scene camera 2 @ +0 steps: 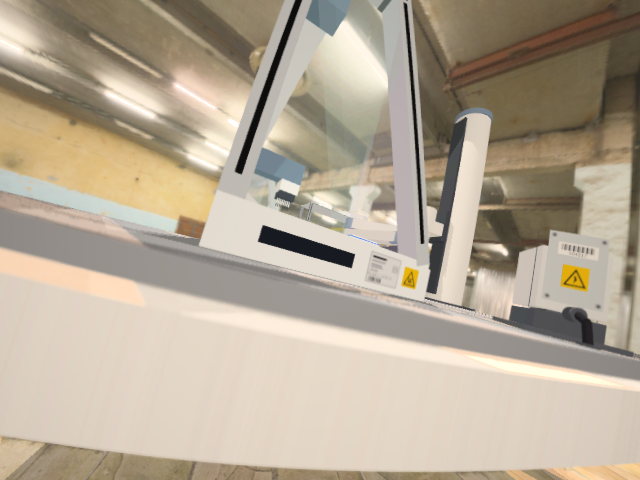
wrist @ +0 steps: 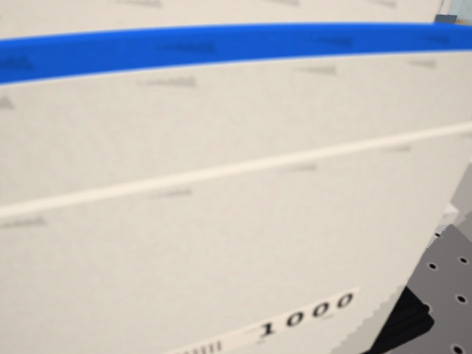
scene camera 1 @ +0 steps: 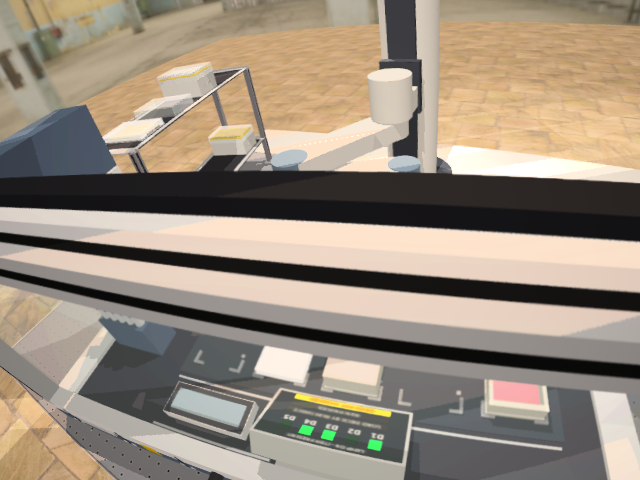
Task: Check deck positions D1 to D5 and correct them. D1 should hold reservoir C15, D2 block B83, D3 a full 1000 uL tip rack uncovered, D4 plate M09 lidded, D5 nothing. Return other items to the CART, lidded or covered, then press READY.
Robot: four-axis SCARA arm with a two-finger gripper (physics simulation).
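Places are measured from the arm's base along level axes (x ahead, y right, z down), in centimetres.
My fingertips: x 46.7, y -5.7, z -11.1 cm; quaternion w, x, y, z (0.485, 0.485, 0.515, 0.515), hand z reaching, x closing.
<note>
For each thing: its top centre in the pictures, then the offset to it from my fingertips. "*": a spot on its surface instead.
- pale tip rack at a spot on its surface: (wrist: 225, 250) * dx -7.4, dy +0.2, dz -1.8 cm
- pink-topped reservoir at its top centre: (scene camera 1: 516, 369) dx +16.8, dy -29.4, dz +1.2 cm
- beige-topped item at its top centre: (scene camera 1: 357, 345) dx +21.7, dy -5.1, dz +0.2 cm
- cart at a spot on its surface: (scene camera 1: 256, 103) * dx -43.5, dy +57.8, dz -12.9 cm
- clear-covered item at its top centre: (scene camera 1: 161, 102) dx -8.1, dy +58.5, dz -27.7 cm
- white plate at its top centre: (scene camera 1: 130, 127) dx +4.6, dy +55.8, dz -26.9 cm
- lower yellow-banded box at its top centre: (scene camera 1: 229, 130) dx -33.6, dy +63.8, dz -7.3 cm
In the wrist view a pale tip rack (wrist: 225, 250) with a blue band and the label "1000" fills most of the picture, close up. My gripper is open with nothing between its fingers; the front beam hides it in scene camera 1. On the deck, a pink-topped reservoir (scene camera 1: 515, 393) sits at D1. D2 shows bare corner brackets. A beige-topped item (scene camera 1: 352, 373) sits at D3 and a white-topped plate (scene camera 1: 284, 364) at D4. D5 shows bare brackets. The panel (scene camera 1: 320, 462) has green lights for D1, D3 and D4; D2 and D5 are dark. Item labels are unreadable.
The cart (scene camera 1: 256, 103) at the back left holds a yellow-banded box (scene camera 1: 187, 82), a clear-covered item (scene camera 1: 164, 105), a white plate (scene camera 1: 133, 130) and a lower yellow-banded box (scene camera 1: 232, 140). The dark beam (scene camera 1: 320, 191) crosses scene camera 1. The arm's column (scene camera 1: 429, 77) (scene camera 2: 471, 180) stands behind.
</note>
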